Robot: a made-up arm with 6 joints.
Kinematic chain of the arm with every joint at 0, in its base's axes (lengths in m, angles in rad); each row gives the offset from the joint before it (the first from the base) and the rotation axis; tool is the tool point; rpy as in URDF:
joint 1: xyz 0 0 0.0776 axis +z
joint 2: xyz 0 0 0 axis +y
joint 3: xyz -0.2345 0 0.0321 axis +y
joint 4: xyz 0.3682 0 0.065 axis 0.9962 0 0.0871
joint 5: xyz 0 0 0 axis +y
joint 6: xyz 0.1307 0 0.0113 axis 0.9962 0 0.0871
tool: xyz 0 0 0 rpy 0 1.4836 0
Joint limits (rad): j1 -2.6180..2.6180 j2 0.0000..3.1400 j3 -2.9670..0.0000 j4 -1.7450..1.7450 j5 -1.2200..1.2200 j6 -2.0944..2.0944
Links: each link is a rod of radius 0.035 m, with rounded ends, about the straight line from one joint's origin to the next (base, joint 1, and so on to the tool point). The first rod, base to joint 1, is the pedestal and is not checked.
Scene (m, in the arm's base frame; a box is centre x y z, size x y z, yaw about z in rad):
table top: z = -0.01
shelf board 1: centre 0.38 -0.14 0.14 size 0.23 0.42 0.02 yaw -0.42
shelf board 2: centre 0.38 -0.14 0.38 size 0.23 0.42 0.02 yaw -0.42
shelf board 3: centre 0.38 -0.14 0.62 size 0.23 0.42 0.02 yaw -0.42
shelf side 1: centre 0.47 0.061 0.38 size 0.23 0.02 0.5 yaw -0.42
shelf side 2: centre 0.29 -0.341 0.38 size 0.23 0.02 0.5 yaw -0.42
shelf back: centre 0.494 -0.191 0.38 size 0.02 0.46 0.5 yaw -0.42
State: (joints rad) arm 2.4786 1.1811 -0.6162 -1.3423 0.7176 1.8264
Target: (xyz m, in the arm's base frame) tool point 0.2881 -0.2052 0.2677
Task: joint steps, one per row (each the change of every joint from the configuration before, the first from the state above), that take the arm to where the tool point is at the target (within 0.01 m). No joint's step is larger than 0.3 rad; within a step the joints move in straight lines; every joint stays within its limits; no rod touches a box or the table.
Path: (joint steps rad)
1: -0.2970 -0.1180 0.0238 0.0260 0.0558 0.0000
2: -0.2970 -0.1181 0.0238 0.0259 0.0558 0.0000
3: -0.2970 -0.1180 0.0237 0.0260 0.0559 0.0000
4: -0.2969 -0.1180 0.0238 0.0259 0.0558 0.0000
5: -0.2970 -0.1181 0.0238 0.0260 0.0558 0.0000
6: -0.2970 -0.1180 0.0238 0.0259 0.0558 0.0000
7: -0.2970 -0.1180 0.0237 0.0260 0.0559 0.0000
8: -0.2970 -0.1181 0.0238 0.0259 0.0558 0.0000
9: -0.2970 -0.1180 0.0238 0.0260 0.0558 0.0000
10: -0.0200 0.2287 -0.1064 -0.0947 -0.0169 0.0000
11: -0.0200 0.2286 -0.1064 -0.0947 -0.0169 0.0000
12: -0.0200 0.2287 -0.1064 -0.0947 -0.0170 0.0000
13: -0.0200 0.2287 -0.1064 -0.0947 -0.0169 0.0000

